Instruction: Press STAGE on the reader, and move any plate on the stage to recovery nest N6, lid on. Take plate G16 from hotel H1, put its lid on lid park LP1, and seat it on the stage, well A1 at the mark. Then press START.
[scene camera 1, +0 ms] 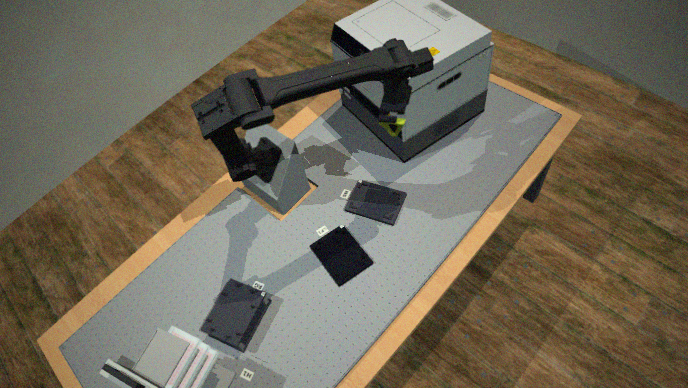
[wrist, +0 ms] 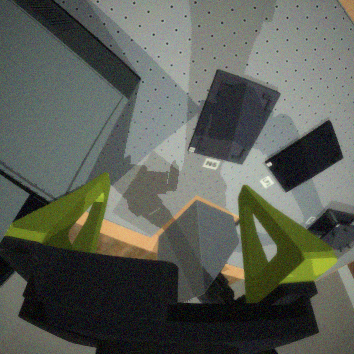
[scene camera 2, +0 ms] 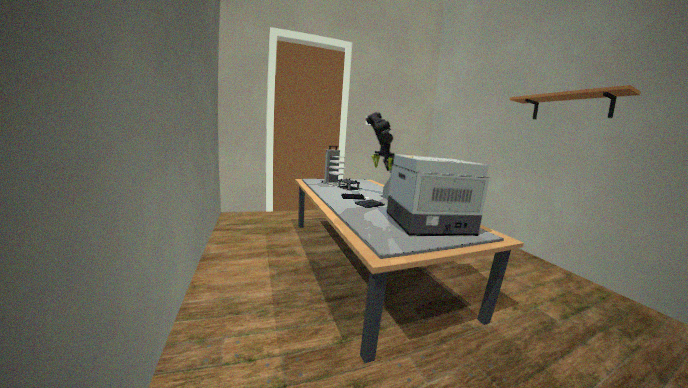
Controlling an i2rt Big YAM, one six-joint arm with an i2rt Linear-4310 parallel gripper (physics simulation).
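Note:
My gripper is open and empty, beside the front of the reader and well above the table. The reader is a big grey-white box with a dark base. The arm hides part of its front in scene camera 1; its buttons and stage do not show. Nest N6 is a dark tray without a plate. Lid park LP1 is a black pad beside it, with no lid. Hotel H1 holds stacked pale plates; I cannot tell which is G16.
Another dark nest stands between LP1 and the hotel. The arm's grey wedge-shaped base stands at the table's rear edge, near N6. A wall shelf hangs away from the table.

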